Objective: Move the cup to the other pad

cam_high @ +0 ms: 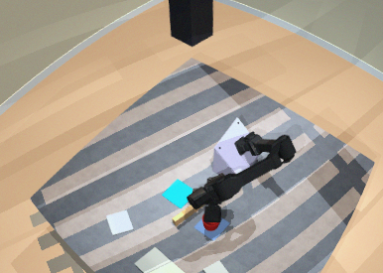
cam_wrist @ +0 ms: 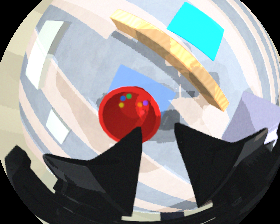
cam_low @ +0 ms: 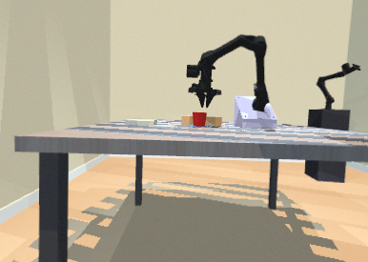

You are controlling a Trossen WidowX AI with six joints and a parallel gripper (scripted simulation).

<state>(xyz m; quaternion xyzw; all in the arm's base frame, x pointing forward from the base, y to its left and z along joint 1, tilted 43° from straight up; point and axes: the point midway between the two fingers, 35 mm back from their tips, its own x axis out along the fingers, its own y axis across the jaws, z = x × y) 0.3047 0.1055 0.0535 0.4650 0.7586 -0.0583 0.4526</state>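
Right now the red cup is 3 cm ahead of my gripper tip, 2 cm to the left of it and 6 cm below it. From my gripper tip the other things lie so: wooden bar 1 cm ahead, 8 cm to the right, 8 cm below; cyan pad 19 cm to the right, 11 cm below; blue pad 2 cm ahead, 2 cm to the left, 11 cm below.
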